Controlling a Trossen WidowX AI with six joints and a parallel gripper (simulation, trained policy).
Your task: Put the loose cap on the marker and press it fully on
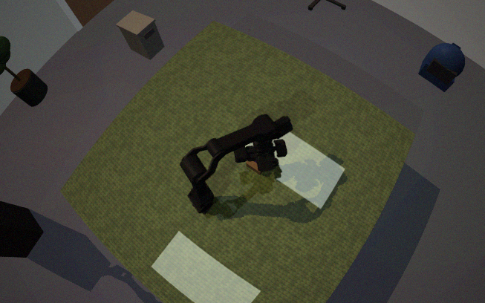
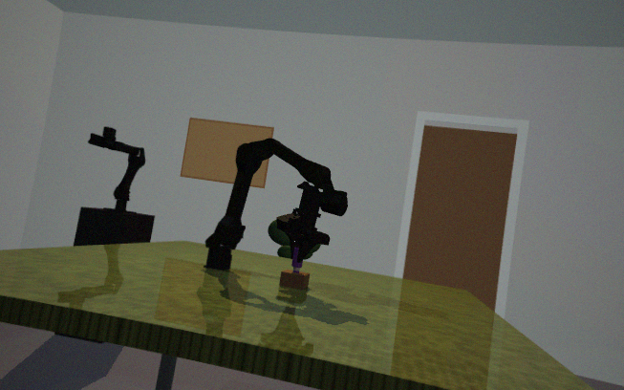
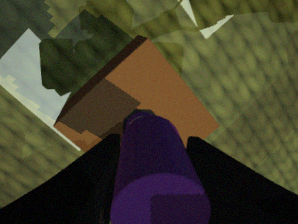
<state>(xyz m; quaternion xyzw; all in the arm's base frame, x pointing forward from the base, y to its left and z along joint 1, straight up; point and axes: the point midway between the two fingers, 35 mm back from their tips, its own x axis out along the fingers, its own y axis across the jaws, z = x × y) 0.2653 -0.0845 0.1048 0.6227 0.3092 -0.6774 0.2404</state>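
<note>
The purple cap is 10 mm above my gripper tip. Round my gripper tip: thin band (20 mm below); then brown holder block (50 mm below).
</note>
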